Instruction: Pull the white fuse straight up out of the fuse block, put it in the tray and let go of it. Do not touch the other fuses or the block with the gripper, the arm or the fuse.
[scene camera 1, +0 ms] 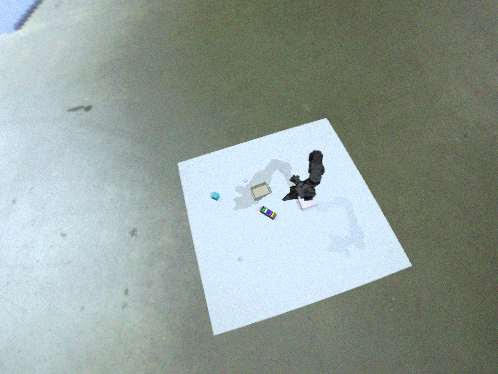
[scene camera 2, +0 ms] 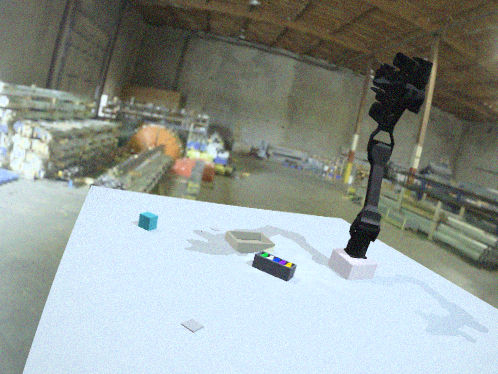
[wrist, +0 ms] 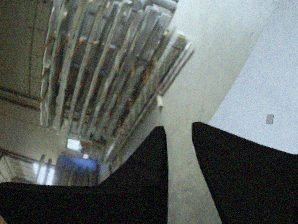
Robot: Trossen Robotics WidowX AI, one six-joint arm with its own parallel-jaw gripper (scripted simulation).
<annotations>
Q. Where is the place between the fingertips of the gripper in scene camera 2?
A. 373, 85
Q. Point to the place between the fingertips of the gripper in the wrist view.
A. At 177, 132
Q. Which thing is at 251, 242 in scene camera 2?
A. A beige tray.
</annotations>
